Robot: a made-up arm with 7 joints.
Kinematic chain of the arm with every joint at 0, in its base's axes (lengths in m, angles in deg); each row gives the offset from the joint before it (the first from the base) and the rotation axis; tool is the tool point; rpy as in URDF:
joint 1: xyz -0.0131 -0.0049 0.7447 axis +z
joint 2: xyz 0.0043 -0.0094 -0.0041 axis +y
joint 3: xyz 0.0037 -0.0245 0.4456 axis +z
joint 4: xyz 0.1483 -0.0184 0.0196 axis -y
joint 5: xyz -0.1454 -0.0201 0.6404 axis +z
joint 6: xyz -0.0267 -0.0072 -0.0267 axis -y
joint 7: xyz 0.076 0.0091 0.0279 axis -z
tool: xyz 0.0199 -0.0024 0.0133 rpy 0 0 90
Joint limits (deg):
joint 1: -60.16..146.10
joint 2: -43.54..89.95
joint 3: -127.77..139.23
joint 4: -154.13..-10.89
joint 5: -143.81..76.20
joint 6: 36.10..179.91
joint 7: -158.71..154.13
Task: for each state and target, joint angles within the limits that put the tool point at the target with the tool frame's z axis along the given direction. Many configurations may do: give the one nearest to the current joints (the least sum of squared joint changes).
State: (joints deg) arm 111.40 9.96 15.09 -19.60 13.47 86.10 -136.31
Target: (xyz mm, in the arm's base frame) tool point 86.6 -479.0 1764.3 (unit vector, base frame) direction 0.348 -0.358 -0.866
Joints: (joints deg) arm 95.06 -28.41 14.98 -13.19 9.51 138.33 -132.13
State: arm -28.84 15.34 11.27 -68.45 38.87 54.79 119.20
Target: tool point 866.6 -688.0 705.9 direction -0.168 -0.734 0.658
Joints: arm -31.71 47.76 1.59 -77.76 45.94 101.76 118.83
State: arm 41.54 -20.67 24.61 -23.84 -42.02 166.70 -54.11
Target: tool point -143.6 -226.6 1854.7 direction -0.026 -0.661 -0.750
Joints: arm 60.96 -13.52 42.81 -10.89 -24.86 136.27 -61.71
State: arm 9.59 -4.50 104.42 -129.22 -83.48 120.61 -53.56
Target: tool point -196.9 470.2 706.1 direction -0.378 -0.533 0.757
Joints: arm 10.90 10.01 91.12 -152.91 -98.44 142.29 -53.27
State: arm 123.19 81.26 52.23 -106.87 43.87 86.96 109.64
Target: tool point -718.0 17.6 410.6 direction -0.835 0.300 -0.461
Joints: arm 114.51 65.89 62.30 -130.65 19.38 65.24 110.52
